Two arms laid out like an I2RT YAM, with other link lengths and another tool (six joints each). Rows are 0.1 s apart.
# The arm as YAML. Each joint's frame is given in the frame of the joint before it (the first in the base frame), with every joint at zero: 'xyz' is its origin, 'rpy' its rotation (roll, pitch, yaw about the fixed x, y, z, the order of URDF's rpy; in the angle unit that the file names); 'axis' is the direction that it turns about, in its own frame. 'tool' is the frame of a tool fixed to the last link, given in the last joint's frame.
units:
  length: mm
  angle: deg
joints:
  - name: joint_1
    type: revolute
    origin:
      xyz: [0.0, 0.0, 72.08]
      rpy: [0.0, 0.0, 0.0]
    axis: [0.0, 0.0, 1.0]
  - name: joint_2
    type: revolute
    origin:
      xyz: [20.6, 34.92, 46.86]
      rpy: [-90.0, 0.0, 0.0]
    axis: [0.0, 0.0, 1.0]
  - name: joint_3
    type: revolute
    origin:
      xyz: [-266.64, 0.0, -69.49]
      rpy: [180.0, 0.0, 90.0]
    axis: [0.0, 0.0, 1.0]
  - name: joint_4
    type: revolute
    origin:
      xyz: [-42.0, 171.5, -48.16]
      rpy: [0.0, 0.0, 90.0]
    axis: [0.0, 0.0, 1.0]
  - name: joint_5
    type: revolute
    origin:
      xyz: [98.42, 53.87, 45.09]
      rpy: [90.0, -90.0, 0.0]
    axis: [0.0, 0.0, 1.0]
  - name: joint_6
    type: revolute
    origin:
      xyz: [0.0, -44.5, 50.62]
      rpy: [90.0, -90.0, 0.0]
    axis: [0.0, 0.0, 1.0]
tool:
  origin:
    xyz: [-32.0, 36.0, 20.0]
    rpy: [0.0, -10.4, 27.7]
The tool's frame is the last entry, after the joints.
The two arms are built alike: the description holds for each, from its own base.
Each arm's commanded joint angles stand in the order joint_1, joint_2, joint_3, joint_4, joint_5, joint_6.
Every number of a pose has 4 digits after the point.
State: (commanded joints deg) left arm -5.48 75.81 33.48 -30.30 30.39 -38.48; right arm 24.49 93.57 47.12 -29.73 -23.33 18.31
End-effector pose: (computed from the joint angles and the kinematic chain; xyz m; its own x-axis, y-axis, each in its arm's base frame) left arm 0.1663 -0.0387 0.1245 -0.9232 -0.1626 -0.3482 0.0509 0.8464 -0.5301; right arm 0.2343 0.1245 0.1566 -0.9275 0.3701 -0.0520 0.3116 0.8427 0.4390
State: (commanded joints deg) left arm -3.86 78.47 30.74 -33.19 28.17 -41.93; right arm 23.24 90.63 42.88 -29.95 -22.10 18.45
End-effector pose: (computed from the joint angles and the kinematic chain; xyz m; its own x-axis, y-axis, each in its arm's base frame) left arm 0.1432 -0.0292 0.1062 -0.9523 -0.2348 -0.1949 -0.1126 0.8640 -0.4907; right arm 0.2198 0.1107 0.1507 -0.9173 0.3952 -0.0478 0.3431 0.8459 0.4083
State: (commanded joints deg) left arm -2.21 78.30 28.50 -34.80 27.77 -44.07; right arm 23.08 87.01 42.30 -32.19 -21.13 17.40
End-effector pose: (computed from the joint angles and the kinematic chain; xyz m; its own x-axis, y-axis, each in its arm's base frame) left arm 0.1264 -0.0239 0.0991 -0.9486 -0.2930 -0.1192 -0.2056 0.8575 -0.4716; right arm 0.2108 0.1060 0.1588 -0.9196 0.3853 -0.0767 0.3235 0.8536 0.4084
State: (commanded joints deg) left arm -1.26 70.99 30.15 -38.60 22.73 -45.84; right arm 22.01 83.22 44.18 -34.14 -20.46 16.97
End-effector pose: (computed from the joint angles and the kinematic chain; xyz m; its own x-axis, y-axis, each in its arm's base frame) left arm 0.1227 -0.0148 0.1171 -0.9176 -0.3321 -0.2187 -0.2194 0.8815 -0.4180; right arm 0.2121 0.1014 0.1775 -0.9067 0.4003 -0.1329 0.3075 0.8430 0.4414
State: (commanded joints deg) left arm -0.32 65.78 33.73 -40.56 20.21 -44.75; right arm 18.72 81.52 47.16 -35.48 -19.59 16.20
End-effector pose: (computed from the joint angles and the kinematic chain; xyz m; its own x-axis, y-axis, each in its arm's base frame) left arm 0.1319 -0.0094 0.1393 -0.8784 -0.3281 -0.3476 -0.1761 0.8982 -0.4028; right arm 0.2225 0.0905 0.1944 -0.8749 0.4459 -0.1892 0.3198 0.8251 0.4658
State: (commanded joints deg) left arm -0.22 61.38 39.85 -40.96 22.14 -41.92; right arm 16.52 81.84 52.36 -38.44 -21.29 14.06
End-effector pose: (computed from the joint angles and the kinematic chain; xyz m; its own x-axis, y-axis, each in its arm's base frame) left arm 0.1519 -0.0118 0.1741 -0.8116 -0.2887 -0.5079 -0.0457 0.8981 -0.4375; right arm 0.2333 0.0872 0.2135 -0.8691 0.4472 -0.2113 0.2964 0.8129 0.5013
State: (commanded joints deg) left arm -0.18 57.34 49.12 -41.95 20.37 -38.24; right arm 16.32 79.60 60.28 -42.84 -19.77 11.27
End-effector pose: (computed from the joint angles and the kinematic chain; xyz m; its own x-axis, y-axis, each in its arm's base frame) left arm 0.1696 -0.0094 0.2295 -0.6750 -0.2294 -0.7012 0.0816 0.9214 -0.3800; right arm 0.2395 0.0885 0.2515 -0.8473 0.4221 -0.3223 0.2103 0.8239 0.5262
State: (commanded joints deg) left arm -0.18 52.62 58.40 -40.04 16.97 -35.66; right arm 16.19 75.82 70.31 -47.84 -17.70 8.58
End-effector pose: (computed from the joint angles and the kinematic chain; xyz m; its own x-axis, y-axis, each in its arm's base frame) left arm 0.1736 -0.0051 0.2987 -0.4391 -0.1816 -0.8799 0.1639 0.9467 -0.2772; right arm 0.2373 0.0871 0.3061 -0.7837 0.4070 -0.4693 0.1013 0.8291 0.5499
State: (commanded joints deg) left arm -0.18 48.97 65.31 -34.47 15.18 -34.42; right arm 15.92 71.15 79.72 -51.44 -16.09 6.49
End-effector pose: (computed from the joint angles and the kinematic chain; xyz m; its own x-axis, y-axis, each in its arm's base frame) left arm 0.1658 -0.0028 0.3636 -0.1675 -0.1578 -0.9732 0.2137 0.9578 -0.1921; right arm 0.2216 0.0812 0.3640 -0.6774 0.4110 -0.6101 -0.0119 0.8231 0.5678
